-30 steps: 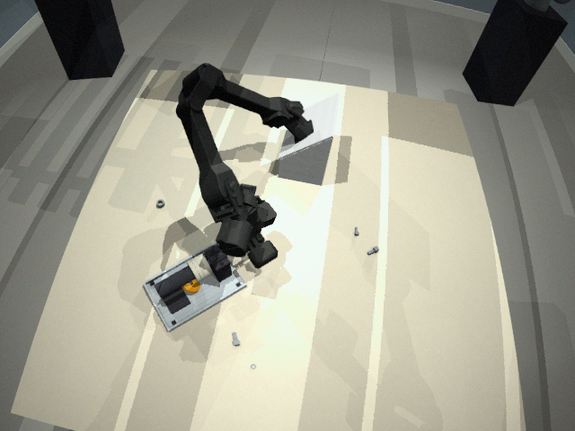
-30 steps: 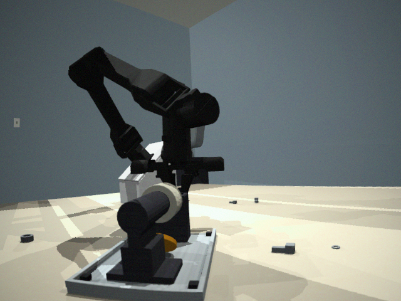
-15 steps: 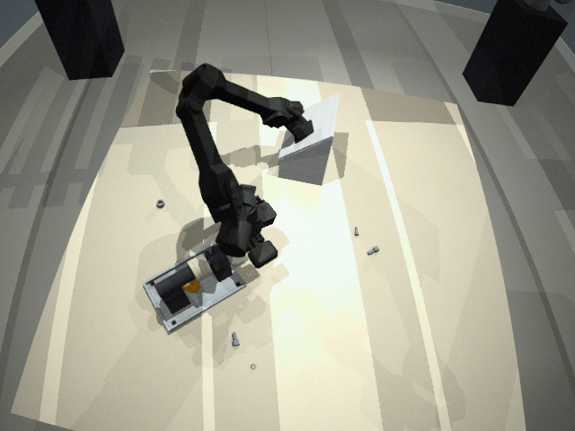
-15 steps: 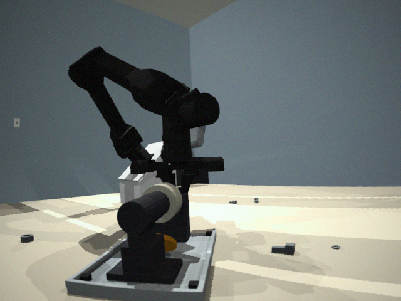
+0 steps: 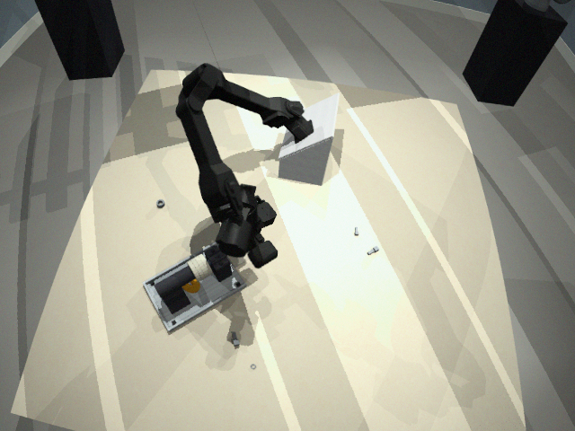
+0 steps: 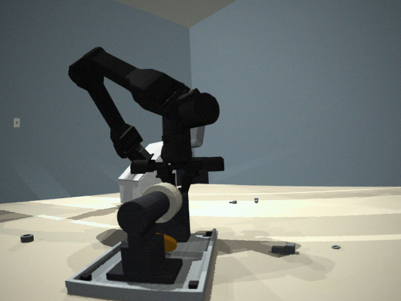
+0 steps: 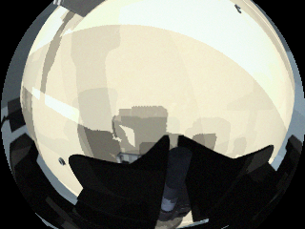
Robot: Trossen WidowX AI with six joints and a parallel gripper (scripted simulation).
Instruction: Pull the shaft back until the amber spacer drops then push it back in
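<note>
Right now the grey-blue shaft is 40 mm ahead of my gripper tip, 60 mm to the right of it and 30 mm above it. From my gripper tip the other things lie so: nut (160 mm behind, 260 mm to the right, 40 mm below); then cream spacer (70 mm ahead, 110 mm to the right, 30 mm above); then amber spacer (100 mm ahead, 140 mm to the right, 20 mm below).
</note>
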